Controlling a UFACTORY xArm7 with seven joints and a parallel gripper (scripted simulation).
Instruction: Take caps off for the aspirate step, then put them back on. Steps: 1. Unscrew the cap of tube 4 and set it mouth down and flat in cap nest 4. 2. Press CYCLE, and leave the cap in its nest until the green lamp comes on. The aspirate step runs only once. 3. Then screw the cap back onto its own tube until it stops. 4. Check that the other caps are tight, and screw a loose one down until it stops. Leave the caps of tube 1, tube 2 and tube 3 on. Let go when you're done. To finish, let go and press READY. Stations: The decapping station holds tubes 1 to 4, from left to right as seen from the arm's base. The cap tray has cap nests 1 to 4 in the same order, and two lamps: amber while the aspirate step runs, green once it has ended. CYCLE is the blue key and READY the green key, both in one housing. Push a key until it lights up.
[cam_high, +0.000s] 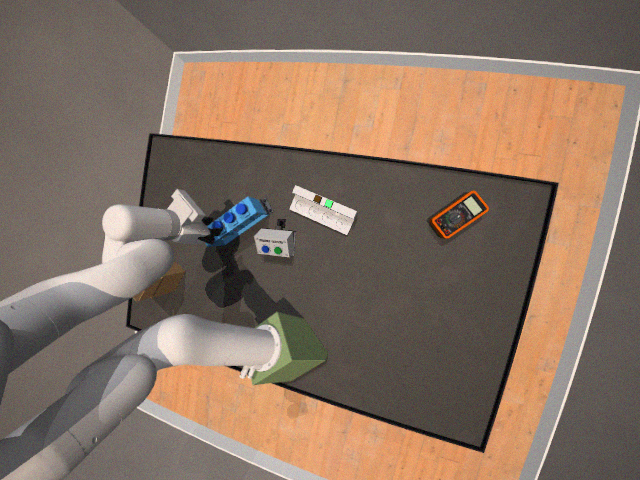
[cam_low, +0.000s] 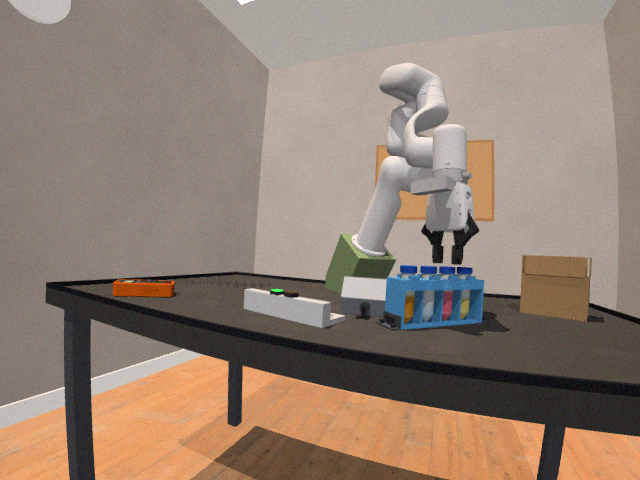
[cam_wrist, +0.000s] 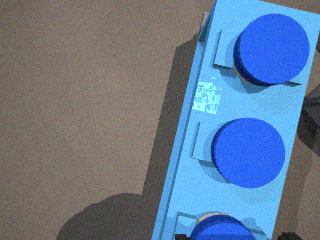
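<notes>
My gripper is now 8 cm short of the tube neck, 7 cm to the left of it and 3 cm above it. Round my hand: blue cycle key 3 cm behind, 16 cm to the right, 8 cm below; then blue cap 8 cm ahead, 7 cm to the right, 3 cm below; then key housing 18 cm to the right, 9 cm below.
</notes>
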